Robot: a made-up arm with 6 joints. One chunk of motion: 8 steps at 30 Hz.
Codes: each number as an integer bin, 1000 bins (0 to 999) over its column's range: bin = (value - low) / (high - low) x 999, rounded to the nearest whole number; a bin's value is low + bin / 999 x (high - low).
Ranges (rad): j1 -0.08..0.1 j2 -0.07..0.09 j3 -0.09..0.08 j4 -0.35..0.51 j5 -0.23..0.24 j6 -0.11..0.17
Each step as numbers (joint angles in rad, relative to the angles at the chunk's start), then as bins.
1 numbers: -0.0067 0.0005 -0.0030 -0.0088 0.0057 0.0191
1 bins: 407 440 511 396 501 461
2 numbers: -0.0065 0.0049 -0.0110 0.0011 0.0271 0.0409
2 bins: 408 468 464 408 546 538
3 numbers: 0.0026 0.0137 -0.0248 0.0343 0.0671 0.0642
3 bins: 458 523 383 446 631 622
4 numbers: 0.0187 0.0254 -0.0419 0.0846 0.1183 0.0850
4 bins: 548 596 283 505 740 696
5 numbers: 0.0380 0.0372 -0.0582 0.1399 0.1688 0.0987
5 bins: 655 669 187 569 848 745
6 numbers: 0.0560 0.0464 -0.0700 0.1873 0.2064 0.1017
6 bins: 755 727 118 624 928 755
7 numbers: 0.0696 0.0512 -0.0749 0.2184 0.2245 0.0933
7 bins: 830 757 89 660 966 725
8 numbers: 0.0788 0.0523 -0.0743 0.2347 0.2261 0.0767
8 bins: 881 764 92 679 969 666
